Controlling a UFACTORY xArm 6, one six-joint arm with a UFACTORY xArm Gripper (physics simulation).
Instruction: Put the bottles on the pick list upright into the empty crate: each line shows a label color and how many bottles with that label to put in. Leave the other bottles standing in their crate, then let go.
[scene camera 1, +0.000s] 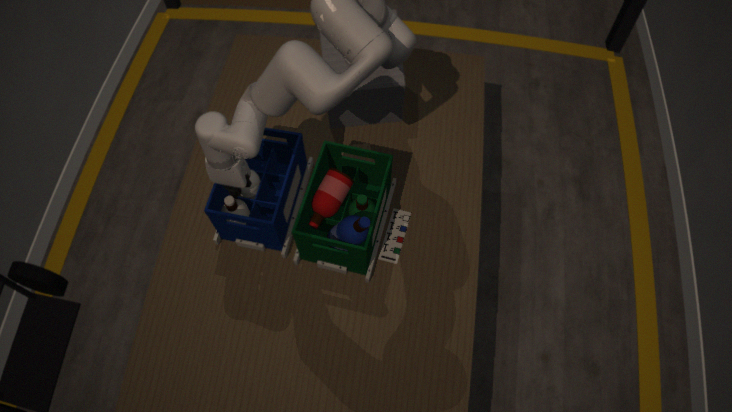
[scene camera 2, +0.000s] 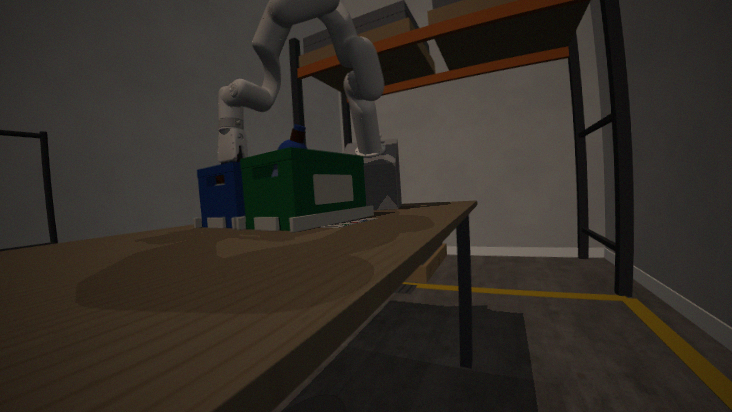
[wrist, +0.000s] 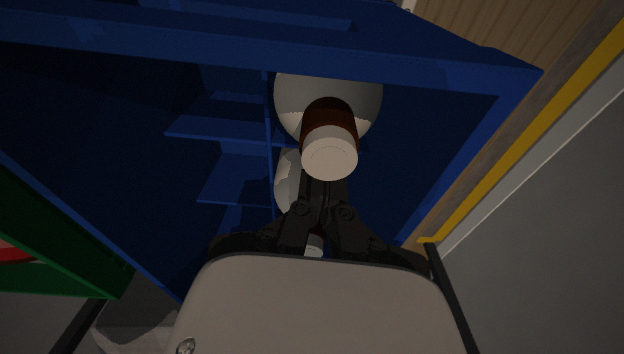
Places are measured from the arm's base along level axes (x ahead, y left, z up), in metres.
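Pixels of known places: gripper, fingertip midpoint: (scene camera 1: 236, 194) (wrist: 322, 167); arm's base at its link origin: (scene camera 2: 370, 151).
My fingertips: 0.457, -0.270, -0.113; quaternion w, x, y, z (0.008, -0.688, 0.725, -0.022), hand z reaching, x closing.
Ahead of a thing's pixels: the offset from my fingertips to its top centre, as dx, dy, dz. Level surfaces: height alone.
My gripper (scene camera 1: 235, 190) (scene camera 2: 238, 156) (wrist: 322, 167) is shut and empty, low over the blue crate {-0.049, +0.047, +0.051} (scene camera 1: 245, 231) (scene camera 2: 217, 199) (wrist: 425, 70), between two white bottles. The front white bottle {+0.038, +0.000, +0.039} (scene camera 1: 235, 207) (wrist: 328, 155) stands in a corner cell; the other white bottle {-0.056, +0.008, +0.039} (scene camera 1: 252, 185) (wrist: 286, 182) is partly hidden behind the fingers. In the green crate {-0.020, +0.289, +0.051} (scene camera 1: 327, 254) (scene camera 2: 266, 199) (wrist: 60, 235), a red bottle {-0.019, +0.243, +0.049} (scene camera 1: 333, 190) lies slanted, a blue bottle {+0.075, +0.325, +0.110} (scene camera 1: 351, 228) (scene camera 2: 291, 145) sits high and tilted, and a green bottle {-0.014, +0.335, +0.039} (scene camera 1: 360, 208) is beside them. The pick list {-0.001, +0.427, -0.123} (scene camera 1: 393, 240) is too small to read.
The two crates stand side by side, a narrow gap between them, within pale low rails (scene camera 1: 331, 266) (scene camera 2: 327, 218) on the wooden table {dz -0.125} (scene camera 1: 204, 353) (scene camera 2: 153, 332). The pick list lies right of the green crate. A shelf rack (scene camera 2: 620, 153) stands behind the table.
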